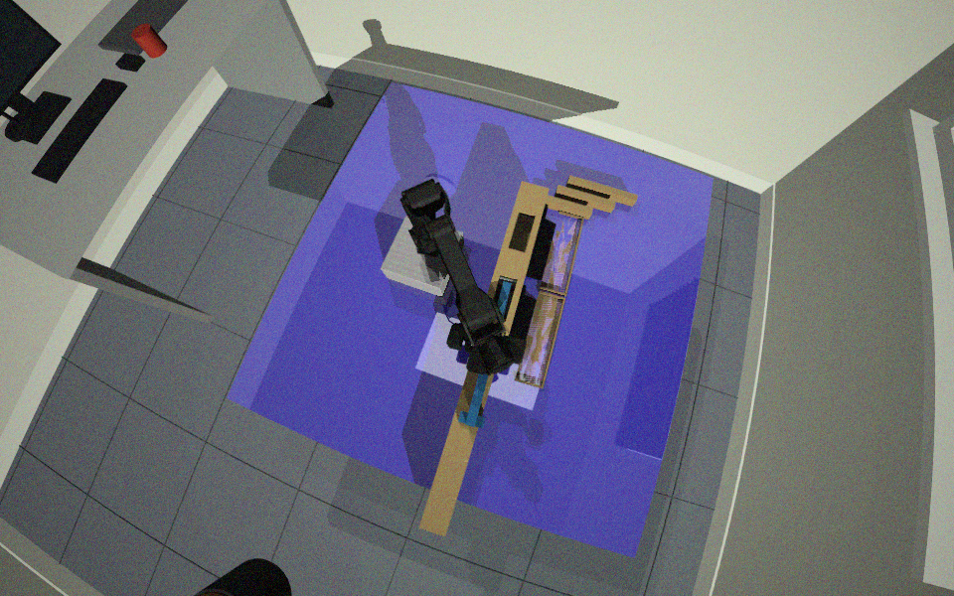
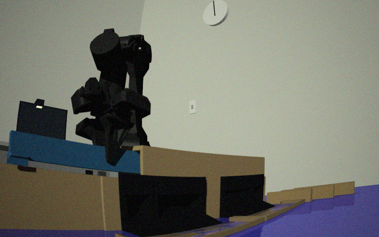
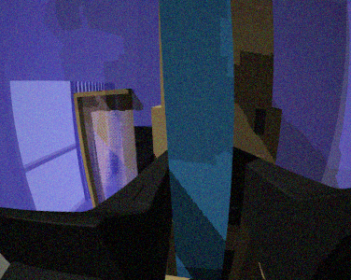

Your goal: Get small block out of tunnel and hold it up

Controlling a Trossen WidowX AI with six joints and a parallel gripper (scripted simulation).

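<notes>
Now: the tan covered tunnel 20 mm ahead of my gripper tip, 40 mm to the left of it and 50 mm below it.
</notes>
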